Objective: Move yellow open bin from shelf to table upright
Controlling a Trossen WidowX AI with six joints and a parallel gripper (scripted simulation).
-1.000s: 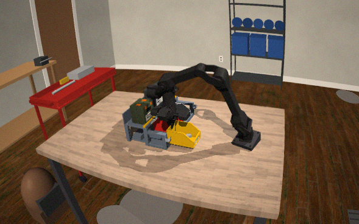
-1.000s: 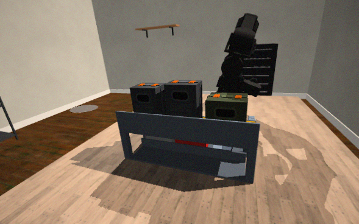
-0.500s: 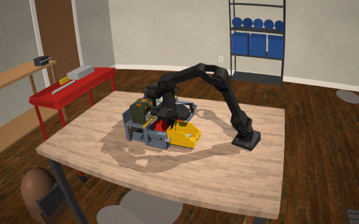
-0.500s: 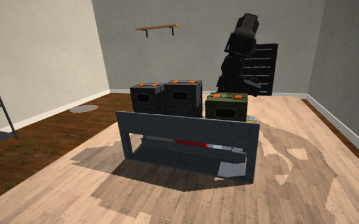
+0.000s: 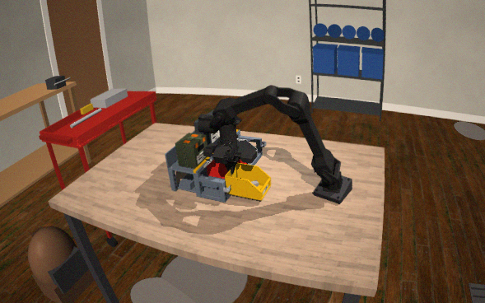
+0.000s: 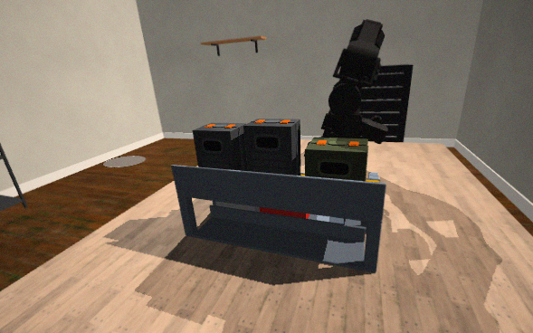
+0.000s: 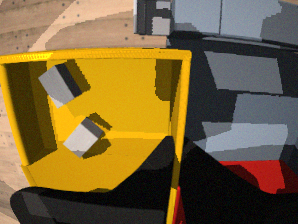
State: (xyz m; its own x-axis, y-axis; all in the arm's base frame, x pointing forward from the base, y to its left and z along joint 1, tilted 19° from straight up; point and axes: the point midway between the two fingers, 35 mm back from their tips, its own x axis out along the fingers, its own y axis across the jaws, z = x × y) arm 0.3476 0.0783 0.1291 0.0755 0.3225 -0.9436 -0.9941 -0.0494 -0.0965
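Right now my hand is 6 cm past the yellow open bin, 1 cm to the left of it and 5 cm above it. Also, from my hand: green case (16 cm ahead, 1 cm to the left, 4 cm above); then red bin (8 cm ahead, 11 cm to the right, 7 cm below).
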